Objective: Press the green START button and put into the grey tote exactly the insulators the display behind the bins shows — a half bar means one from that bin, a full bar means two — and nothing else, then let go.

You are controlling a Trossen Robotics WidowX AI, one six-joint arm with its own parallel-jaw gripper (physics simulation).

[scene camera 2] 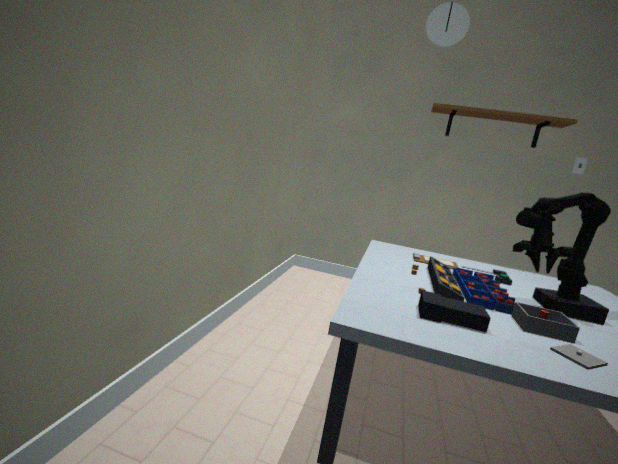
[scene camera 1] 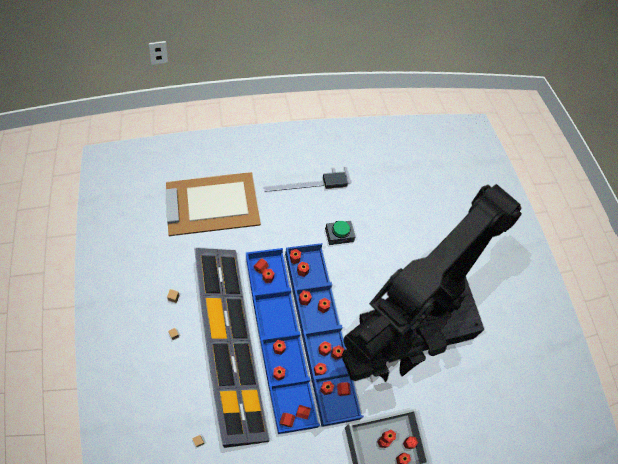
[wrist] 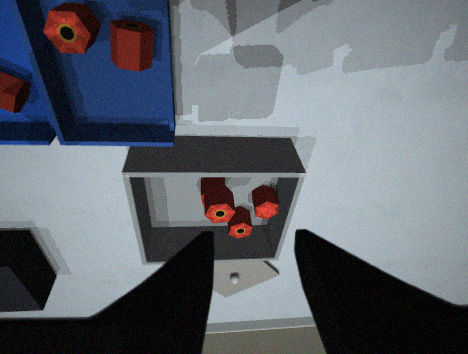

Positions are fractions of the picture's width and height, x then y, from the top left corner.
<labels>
My gripper shows in scene camera 2 (0.88,0.59), in scene camera 1 (0.64,0.81) and in the wrist view (0.54,0.68).
</labels>
